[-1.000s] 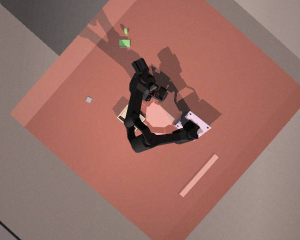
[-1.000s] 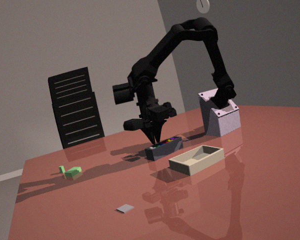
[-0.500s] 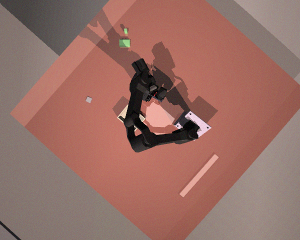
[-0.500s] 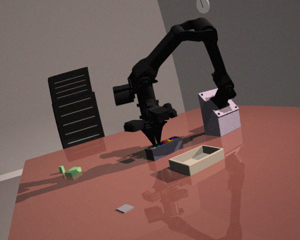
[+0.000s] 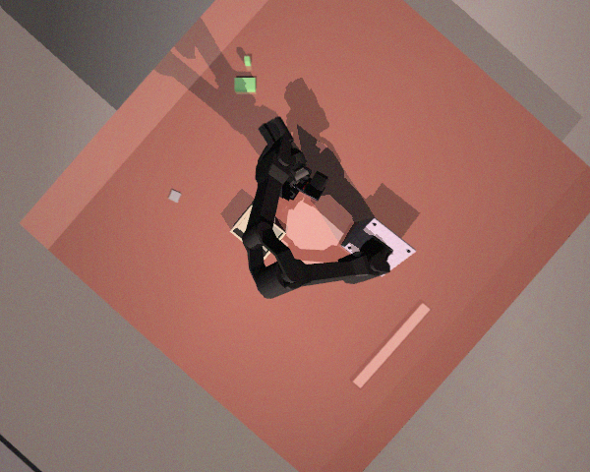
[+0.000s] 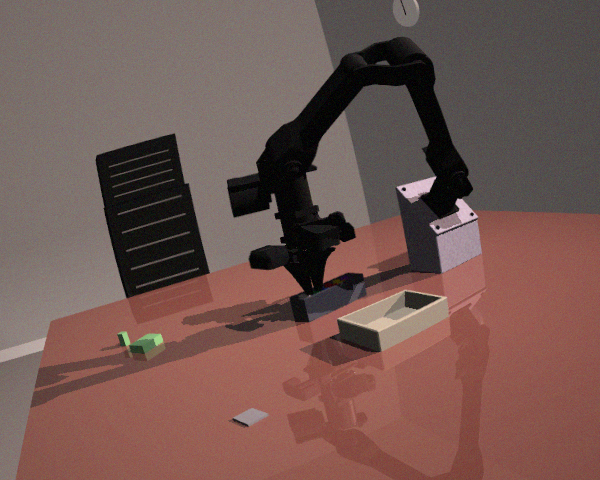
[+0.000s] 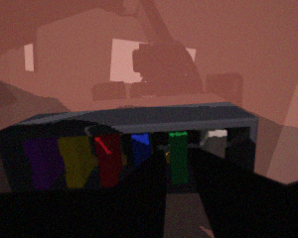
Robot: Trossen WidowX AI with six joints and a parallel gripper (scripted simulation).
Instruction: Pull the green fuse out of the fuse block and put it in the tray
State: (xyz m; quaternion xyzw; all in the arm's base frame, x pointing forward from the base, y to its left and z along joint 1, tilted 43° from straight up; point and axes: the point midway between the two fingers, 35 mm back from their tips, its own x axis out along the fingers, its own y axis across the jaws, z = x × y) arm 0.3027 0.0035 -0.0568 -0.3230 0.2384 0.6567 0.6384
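The blue fuse lies 2 cm behind my gripper tip and 1 cm below it. Round my gripper tip: white fuse (2 cm ahead, 1 cm below); then red fuse (4 cm behind, 1 cm below); then green fuse (1 cm below).
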